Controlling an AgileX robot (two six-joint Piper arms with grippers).
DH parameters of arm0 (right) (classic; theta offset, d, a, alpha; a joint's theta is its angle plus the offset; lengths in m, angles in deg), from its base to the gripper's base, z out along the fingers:
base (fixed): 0 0 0 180
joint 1: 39.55 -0.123 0 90
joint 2: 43.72 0 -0.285 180
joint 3: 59.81 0 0.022 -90
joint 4: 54.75 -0.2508 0 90
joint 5: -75.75 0 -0.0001 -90
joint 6: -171.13 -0.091 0 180
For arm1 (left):
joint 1: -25.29 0.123 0 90
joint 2: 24.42 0 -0.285 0
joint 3: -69.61 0 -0.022 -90
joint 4: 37.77 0.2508 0 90
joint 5: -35.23 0 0.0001 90
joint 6: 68.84 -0.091 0 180
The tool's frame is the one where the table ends.
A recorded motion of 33 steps. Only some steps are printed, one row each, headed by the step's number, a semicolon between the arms.
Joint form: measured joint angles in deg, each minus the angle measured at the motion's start. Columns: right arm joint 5, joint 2, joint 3, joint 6, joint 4, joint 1; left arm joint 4, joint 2, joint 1, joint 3, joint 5, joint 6.
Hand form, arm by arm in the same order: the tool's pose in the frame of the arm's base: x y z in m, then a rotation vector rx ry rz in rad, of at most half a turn. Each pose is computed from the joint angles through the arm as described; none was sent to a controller.
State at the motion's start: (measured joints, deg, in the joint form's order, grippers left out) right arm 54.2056 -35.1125 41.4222 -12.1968 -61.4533 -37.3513; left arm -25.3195 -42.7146 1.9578 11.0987 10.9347 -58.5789
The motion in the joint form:
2: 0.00 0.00 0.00 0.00 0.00 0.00; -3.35 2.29 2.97 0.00 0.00 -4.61
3: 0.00 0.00 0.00 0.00 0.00 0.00; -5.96 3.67 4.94 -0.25 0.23 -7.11
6: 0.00 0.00 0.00 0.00 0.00 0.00; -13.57 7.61 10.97 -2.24 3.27 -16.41
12: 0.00 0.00 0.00 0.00 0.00 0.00; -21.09 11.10 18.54 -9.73 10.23 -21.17
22: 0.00 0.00 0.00 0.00 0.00 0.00; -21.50 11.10 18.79 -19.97 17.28 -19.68
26: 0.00 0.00 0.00 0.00 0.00 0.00; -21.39 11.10 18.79 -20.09 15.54 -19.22
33: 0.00 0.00 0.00 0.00 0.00 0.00; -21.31 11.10 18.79 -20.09 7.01 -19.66
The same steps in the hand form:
2: 0.0539 0.0018 0.1697 0.1657 1.8932 0.1281; 0.0505 -0.0124 0.2762 0.2962 1.6969 -0.1728
3: 0.0539 0.0018 0.1697 0.1657 1.8932 0.1281; 0.0473 -0.0113 0.2761 0.2785 1.6781 -0.1644
6: 0.0539 0.0018 0.1697 0.1657 1.8932 0.1281; 0.0405 -0.0095 0.2725 0.2505 1.5951 -0.1036
12: 0.0539 0.0018 0.1697 0.1657 1.8932 0.1281; 0.0449 -0.0071 0.2440 0.1282 1.5544 -0.0597
22: 0.0539 0.0018 0.1697 0.1657 1.8932 0.1281; 0.0562 -0.0062 0.1953 0.0850 1.6145 -0.0709
26: 0.0539 0.0018 0.1697 0.1657 1.8932 0.1281; 0.0561 -0.0066 0.1919 0.0851 1.6468 -0.0783
33: 0.0539 0.0018 0.1697 0.1657 1.8932 0.1281; 0.0538 -0.0085 0.1786 0.1185 1.7924 -0.0862

